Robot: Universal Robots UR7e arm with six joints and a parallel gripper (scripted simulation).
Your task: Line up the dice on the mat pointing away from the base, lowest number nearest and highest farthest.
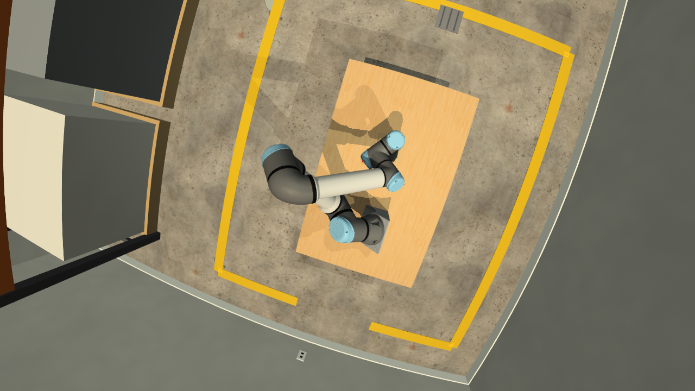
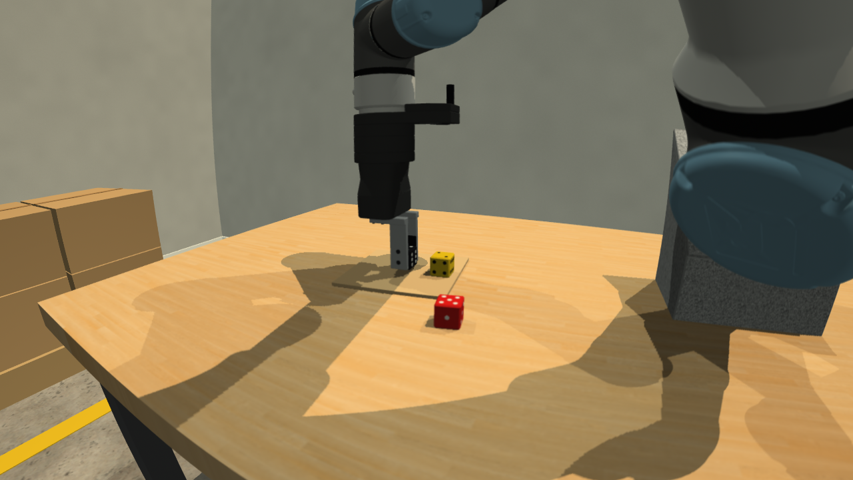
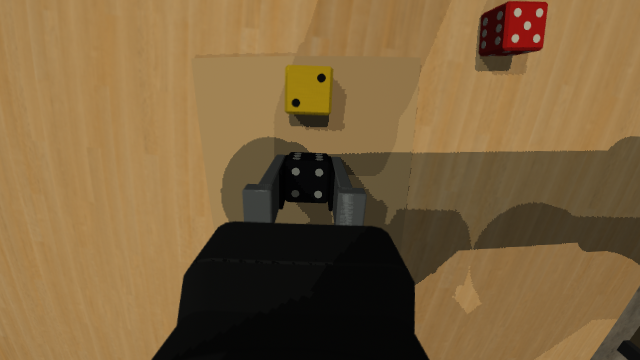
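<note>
The black die is 1 cm below my hand. From my hand the other things lie so: tan mat (3 cm below); red die (9 cm behind, 12 cm to the left, 2 cm below); yellow die (5 cm behind, 1 cm below).
</note>
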